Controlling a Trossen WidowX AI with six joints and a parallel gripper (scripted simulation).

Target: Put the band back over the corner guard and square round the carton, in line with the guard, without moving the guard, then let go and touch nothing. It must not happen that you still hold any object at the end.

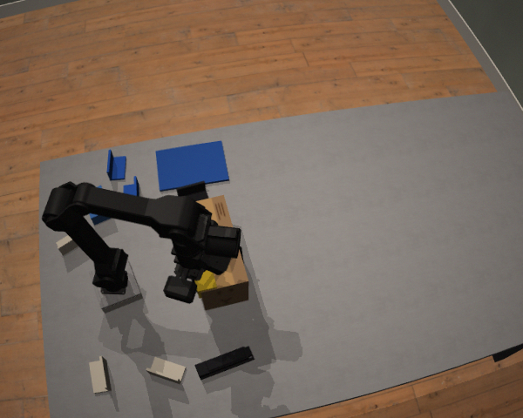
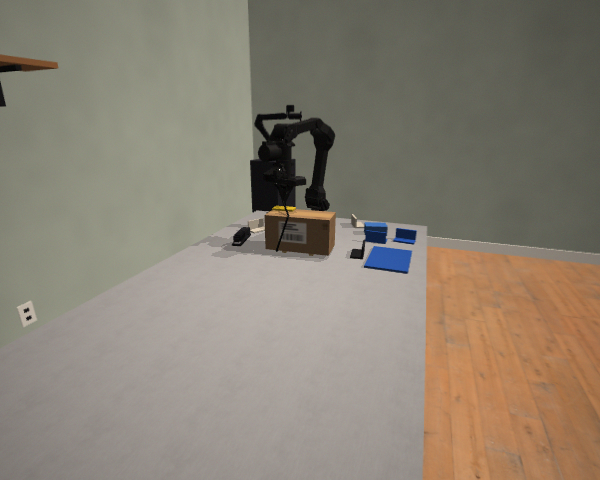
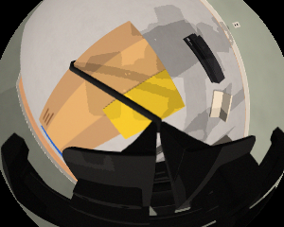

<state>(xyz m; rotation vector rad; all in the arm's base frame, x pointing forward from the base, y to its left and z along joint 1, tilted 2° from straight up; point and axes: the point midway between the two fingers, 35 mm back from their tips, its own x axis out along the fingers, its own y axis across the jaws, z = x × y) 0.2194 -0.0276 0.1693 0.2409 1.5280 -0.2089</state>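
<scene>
Now: the yellow corner guard 70 mm below my hand, 10 mm to the left of it and 10 mm ahead of it. Also, from my hand: black bar: 180 mm below, 170 mm to the right, 60 mm ahead; then black bracket: 300 mm to the left, 190 mm below, 40 mm behind; then brown carton: 120 mm below, 90 mm to the left, 30 mm ahead.
</scene>
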